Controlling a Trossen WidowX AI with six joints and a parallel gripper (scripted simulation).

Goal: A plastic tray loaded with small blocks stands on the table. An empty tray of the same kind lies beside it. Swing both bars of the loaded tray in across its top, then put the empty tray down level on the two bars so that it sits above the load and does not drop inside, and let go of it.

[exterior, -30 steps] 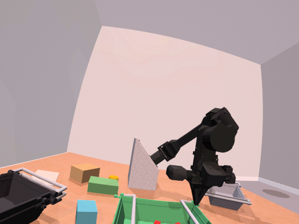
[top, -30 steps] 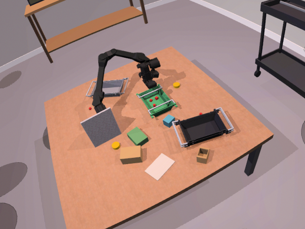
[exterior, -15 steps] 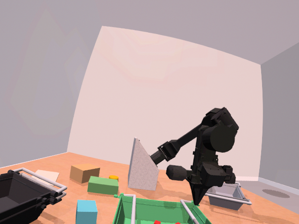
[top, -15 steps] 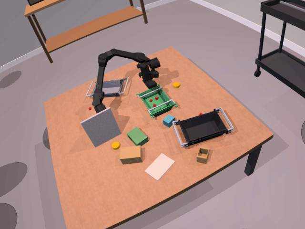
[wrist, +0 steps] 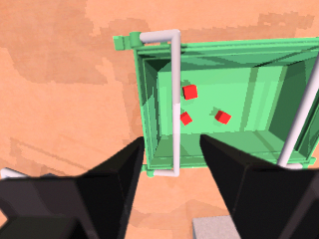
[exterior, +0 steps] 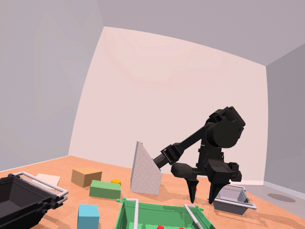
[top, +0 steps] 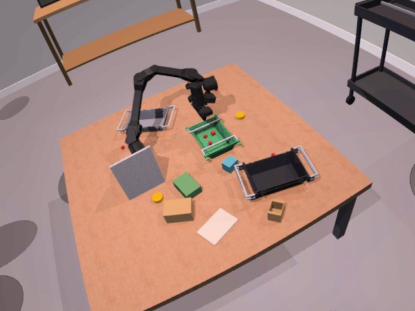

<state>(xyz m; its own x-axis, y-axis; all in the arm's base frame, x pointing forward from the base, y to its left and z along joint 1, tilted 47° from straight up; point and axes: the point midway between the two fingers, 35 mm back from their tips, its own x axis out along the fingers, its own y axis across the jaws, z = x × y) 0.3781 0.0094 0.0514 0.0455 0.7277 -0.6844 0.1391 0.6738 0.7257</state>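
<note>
Now: the grey tray 220 mm behind my gripper tip, 300 mm to the left of it and 60 mm below it. The rest, counted from my gripper tip: white sheet (270 mm behind, 520 mm to the right, 110 mm below); blue cube (40 mm behind, 290 mm to the right, 90 mm below); green block (270 mm behind, 260 mm to the right, 90 mm below).
</note>
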